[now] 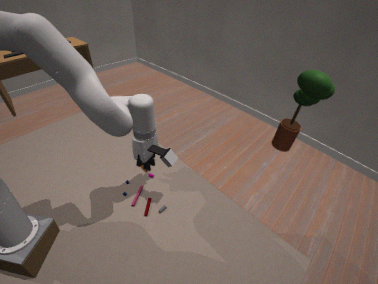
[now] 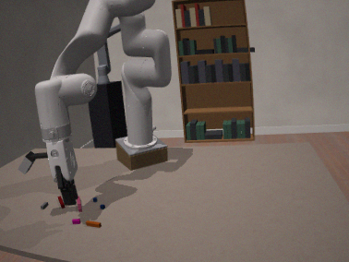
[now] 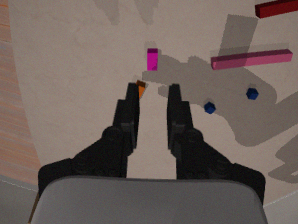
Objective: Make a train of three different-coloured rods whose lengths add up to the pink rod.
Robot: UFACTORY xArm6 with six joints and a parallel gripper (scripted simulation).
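The magenta rod is 80 mm below my hand. The rest, counted from my hand: orange rod 80 mm below, 50 mm to the left, 10 mm behind; red rod 130 mm to the right, 80 mm below, 70 mm behind; pink rod 80 mm below, 80 mm behind, 60 mm to the right.
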